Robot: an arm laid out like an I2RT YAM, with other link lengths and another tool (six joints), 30 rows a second.
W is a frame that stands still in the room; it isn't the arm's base.
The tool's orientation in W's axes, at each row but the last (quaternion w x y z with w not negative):
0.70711, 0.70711, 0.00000, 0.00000
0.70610, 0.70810, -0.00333, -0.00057
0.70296, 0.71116, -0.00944, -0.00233
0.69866, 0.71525, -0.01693, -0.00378
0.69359, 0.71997, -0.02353, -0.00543
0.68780, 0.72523, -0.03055, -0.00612
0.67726, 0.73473, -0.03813, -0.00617
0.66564, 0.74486, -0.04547, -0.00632
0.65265, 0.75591, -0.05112, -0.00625
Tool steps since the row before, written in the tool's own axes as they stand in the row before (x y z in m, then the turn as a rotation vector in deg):
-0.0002, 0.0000, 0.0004, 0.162, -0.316, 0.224
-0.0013, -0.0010, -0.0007, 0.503, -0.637, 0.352
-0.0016, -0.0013, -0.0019, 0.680, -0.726, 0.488
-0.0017, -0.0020, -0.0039, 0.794, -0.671, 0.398
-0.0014, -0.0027, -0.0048, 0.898, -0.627, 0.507
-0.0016, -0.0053, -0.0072, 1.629, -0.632, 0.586
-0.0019, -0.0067, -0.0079, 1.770, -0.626, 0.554
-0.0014, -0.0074, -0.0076, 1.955, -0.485, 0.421
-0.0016, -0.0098, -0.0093, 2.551, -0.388, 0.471
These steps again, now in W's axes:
-0.0002, -0.0004, 0.0000, 0.162, -0.224, -0.316
-0.0013, 0.0007, -0.0010, 0.504, -0.353, -0.636
-0.0016, 0.0019, -0.0013, 0.679, -0.491, -0.725
-0.0015, 0.0040, -0.0019, 0.795, -0.406, -0.666
-0.0011, 0.0049, -0.0026, 0.893, -0.520, -0.623
-0.0010, 0.0075, -0.0050, 1.619, -0.637, -0.608
-0.0011, 0.0085, -0.0061, 1.761, -0.615, -0.594
-0.0004, 0.0085, -0.0065, 1.946, -0.513, -0.429
-0.0002, 0.0107, -0.0084, 2.528, -0.627, -0.307

